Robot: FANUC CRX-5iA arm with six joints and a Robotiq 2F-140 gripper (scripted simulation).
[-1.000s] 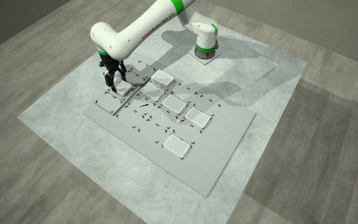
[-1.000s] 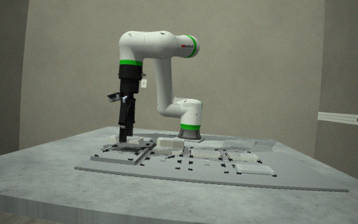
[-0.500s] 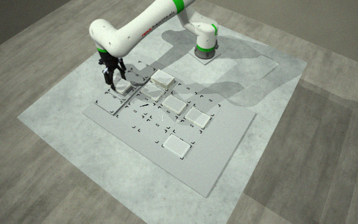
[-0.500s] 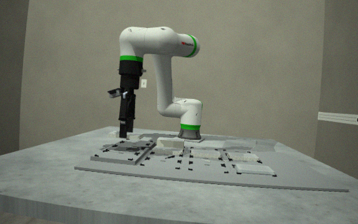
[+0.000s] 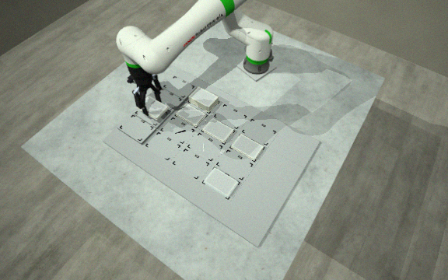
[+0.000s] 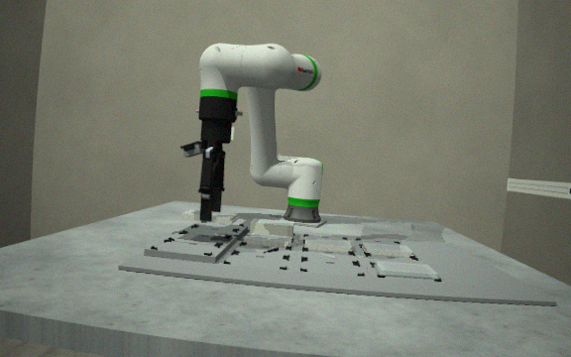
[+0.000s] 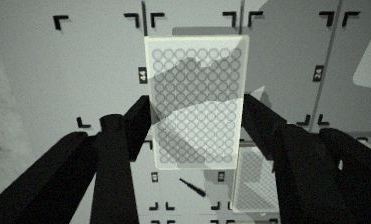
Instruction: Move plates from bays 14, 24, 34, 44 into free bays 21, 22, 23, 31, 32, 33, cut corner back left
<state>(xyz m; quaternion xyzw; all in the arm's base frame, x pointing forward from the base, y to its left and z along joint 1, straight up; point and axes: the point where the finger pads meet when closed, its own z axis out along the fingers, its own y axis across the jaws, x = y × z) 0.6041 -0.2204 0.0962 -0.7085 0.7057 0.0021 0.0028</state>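
The thin black stick lies 160 mm to the left of my hand and 90 mm below it. Round my hand: sealed deep-well block (210 mm behind, 140 mm to the left, 80 mm below); plate (110 mm ahead, 470 mm to the left, 90 mm below); white tip (10 mm ahead, 300 mm to the left, 90 mm below).
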